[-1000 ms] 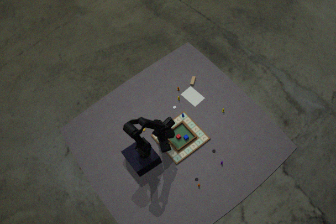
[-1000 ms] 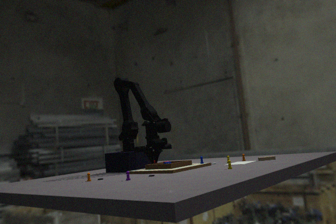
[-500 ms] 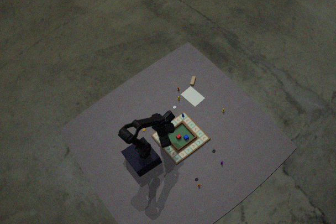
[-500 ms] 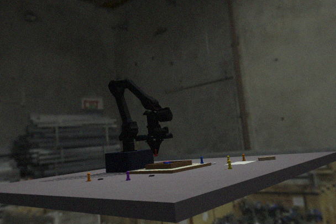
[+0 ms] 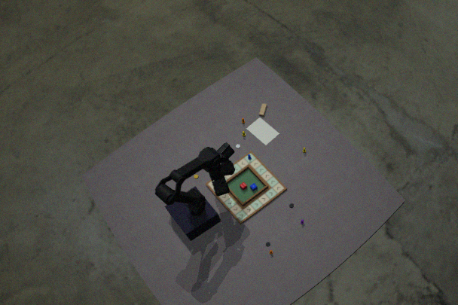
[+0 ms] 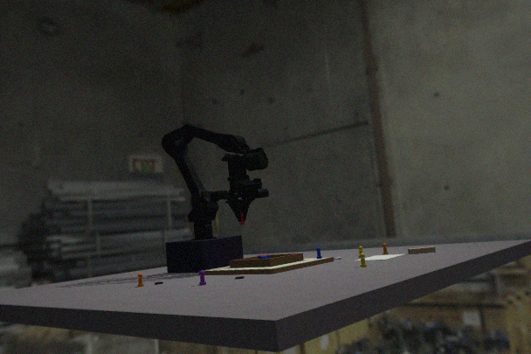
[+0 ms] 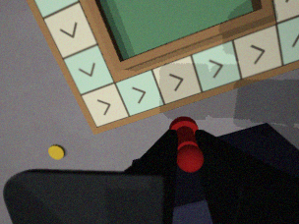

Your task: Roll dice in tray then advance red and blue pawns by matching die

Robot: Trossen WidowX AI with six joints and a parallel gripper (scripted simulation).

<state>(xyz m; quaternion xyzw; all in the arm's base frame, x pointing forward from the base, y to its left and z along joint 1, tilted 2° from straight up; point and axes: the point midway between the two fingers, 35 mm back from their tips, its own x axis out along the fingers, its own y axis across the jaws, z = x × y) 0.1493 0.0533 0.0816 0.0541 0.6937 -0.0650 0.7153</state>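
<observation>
Now: gripper tip 20 cm short of the blue pawn, 12 cm to the right of it and 12 cm above it. Round my gripper tip: white disc: 22 cm to the left, 19 cm ahead, 14 cm below; purple pawn: 32 cm to the right, 26 cm ahead, 13 cm below; red pawn: 1 cm above.
</observation>
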